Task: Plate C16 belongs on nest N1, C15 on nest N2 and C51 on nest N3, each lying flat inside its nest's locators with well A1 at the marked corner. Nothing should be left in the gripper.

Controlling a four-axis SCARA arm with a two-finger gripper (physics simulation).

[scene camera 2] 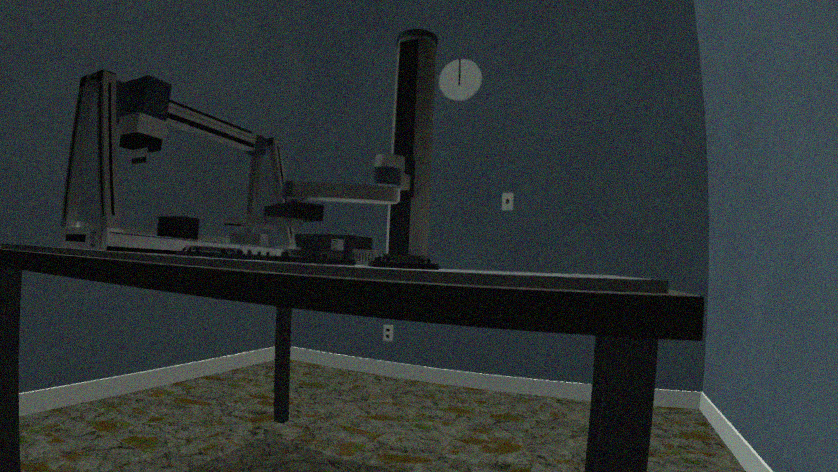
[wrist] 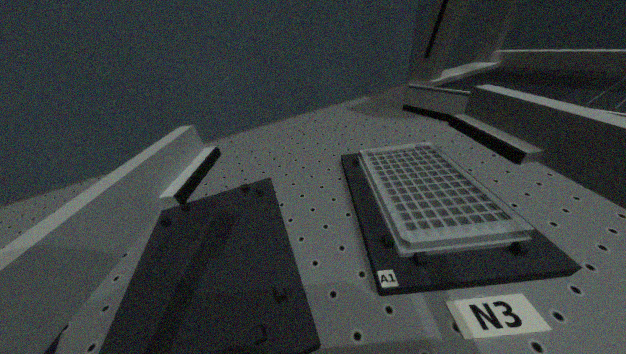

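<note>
A pale, gridded well plate lies on the dark nest N3, apparently flat between its locators. Its chamfered near-left corner faces the A1 tag. The plate's own label is not readable. The N3 label lies in front of this nest. Another dark nest to the left bears no plate on its visible part; its label is not in view. My gripper is open and empty above the deck, with fingers wide apart. Plates C16 and C15 cannot be identified in either view.
The perforated deck surrounds the nests. A walled grey structure stands at the far right of the wrist view. In the scene view a gantry frame stands left, with a dark block beneath, and a dark box near the arm's column.
</note>
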